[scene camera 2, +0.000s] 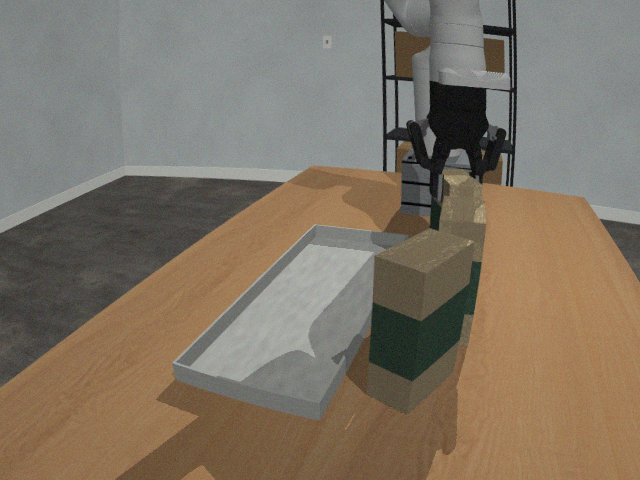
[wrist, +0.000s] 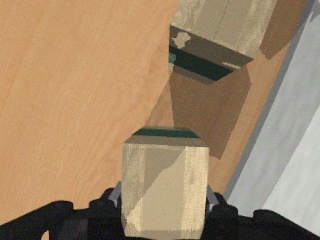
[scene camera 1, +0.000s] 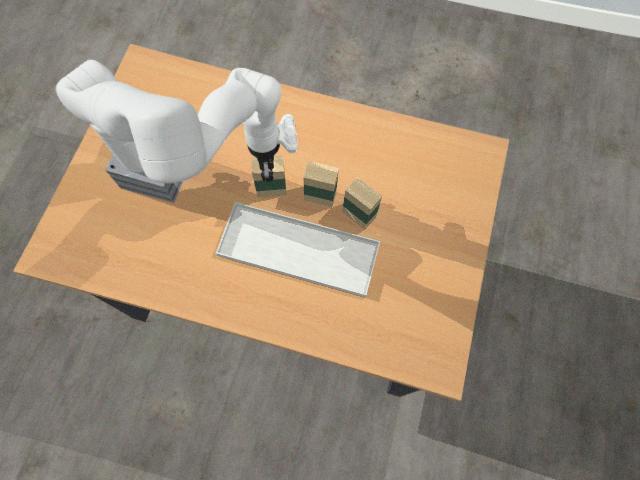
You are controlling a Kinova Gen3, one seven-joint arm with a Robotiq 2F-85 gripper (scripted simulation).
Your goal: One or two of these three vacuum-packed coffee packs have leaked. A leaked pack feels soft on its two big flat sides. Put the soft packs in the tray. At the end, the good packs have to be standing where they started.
grey tray: scene camera 2 301, 323; wrist; scene camera 1
same spot on grey tray: (wrist: 274, 179) = (scene camera 1: 269, 230)
